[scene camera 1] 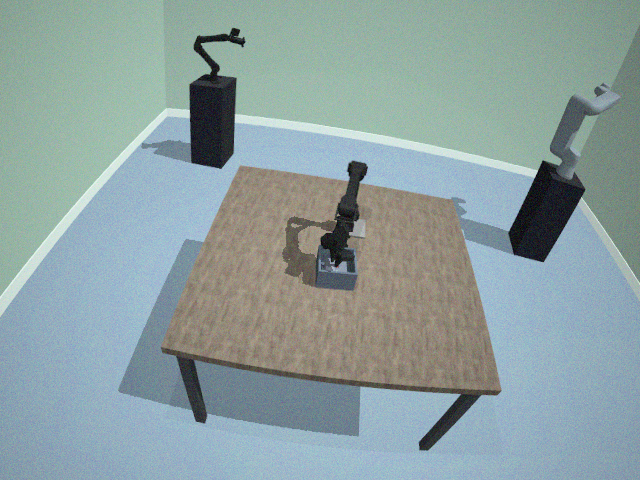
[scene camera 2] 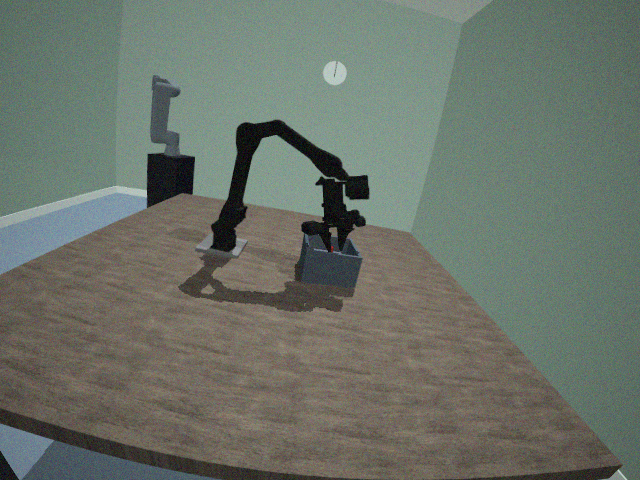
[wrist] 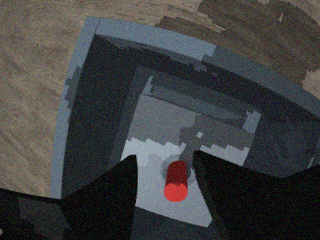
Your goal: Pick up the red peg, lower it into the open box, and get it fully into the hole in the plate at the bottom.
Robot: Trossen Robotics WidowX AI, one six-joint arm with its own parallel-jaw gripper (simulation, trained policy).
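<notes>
Scene camera 2 shows the gripper (scene camera 2: 335, 251) together with a grey-blue box (scene camera 2: 318, 267). In scene camera 1 there is the grey-blue box (scene camera 1: 336, 280). The wrist view shows a red peg (wrist: 176, 186), a light grey plate (wrist: 161, 132), the grey-blue box (wrist: 114, 61) and the gripper (wrist: 165, 160).
</notes>
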